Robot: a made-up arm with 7 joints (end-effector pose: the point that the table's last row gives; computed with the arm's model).
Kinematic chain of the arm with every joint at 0, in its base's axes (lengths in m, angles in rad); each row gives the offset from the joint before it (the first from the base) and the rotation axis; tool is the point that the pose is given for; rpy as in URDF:
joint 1: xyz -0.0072 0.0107 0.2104 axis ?
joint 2: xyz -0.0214 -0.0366 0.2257 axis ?
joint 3: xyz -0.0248 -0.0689 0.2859 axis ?
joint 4: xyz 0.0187 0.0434 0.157 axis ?
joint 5: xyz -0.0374 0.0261 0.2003 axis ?
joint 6: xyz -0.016 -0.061 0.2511 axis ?
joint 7: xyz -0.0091 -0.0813 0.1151 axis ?
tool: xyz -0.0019 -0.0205 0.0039 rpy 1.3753 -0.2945 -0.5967
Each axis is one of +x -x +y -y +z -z.
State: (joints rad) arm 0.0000 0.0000 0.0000 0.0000 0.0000 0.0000 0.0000
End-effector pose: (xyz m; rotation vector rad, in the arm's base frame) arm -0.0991 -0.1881 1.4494 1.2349 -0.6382 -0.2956
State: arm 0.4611 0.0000 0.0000 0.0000 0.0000 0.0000 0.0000
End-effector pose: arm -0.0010 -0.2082 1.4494 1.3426 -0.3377 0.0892
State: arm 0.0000 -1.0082 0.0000 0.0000 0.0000 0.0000 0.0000
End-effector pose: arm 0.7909 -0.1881 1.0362 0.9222 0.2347 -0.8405
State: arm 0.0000 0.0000 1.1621 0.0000 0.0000 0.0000 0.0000
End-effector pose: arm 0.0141 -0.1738 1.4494 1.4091 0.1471 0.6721
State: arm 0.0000 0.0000 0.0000 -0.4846 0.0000 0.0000 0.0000
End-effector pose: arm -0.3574 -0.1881 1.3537 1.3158 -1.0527 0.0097
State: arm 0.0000 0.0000 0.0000 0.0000 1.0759 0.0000 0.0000
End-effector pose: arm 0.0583 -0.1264 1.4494 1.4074 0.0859 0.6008
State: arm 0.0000 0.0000 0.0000 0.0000 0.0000 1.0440 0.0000
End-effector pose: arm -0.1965 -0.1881 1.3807 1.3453 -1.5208 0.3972
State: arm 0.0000 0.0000 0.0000 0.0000 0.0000 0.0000 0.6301
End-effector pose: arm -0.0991 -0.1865 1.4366 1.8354 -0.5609 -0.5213
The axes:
joint 1: +z
joint 2: -y
joint 3: +z
joint 4: +y
joint 5: +z
joint 6: -y
joint 7: +x

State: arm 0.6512 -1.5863 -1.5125 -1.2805 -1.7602 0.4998 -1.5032
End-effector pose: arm 0.0487 0.6472 0.3024 -1.8609 -2.0550 -0.6738
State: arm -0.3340 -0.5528 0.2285 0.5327 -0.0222 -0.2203 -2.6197
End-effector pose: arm 0.6211 -0.3078 1.1164 -0.5674 0.5981 1.1023
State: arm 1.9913 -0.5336 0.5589 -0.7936 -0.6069 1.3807 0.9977
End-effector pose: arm 0.3399 0.0819 1.1734 -2.3948 -1.0113 -0.4742
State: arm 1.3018 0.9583 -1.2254 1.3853 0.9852 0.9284 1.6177
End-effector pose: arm 0.4854 -0.5397 0.7781 -1.6316 -1.1652 0.4970
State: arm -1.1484 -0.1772 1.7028 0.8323 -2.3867 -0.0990 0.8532
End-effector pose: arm 0.1296 0.2040 1.3833 0.3385 -1.8649 -1.3139
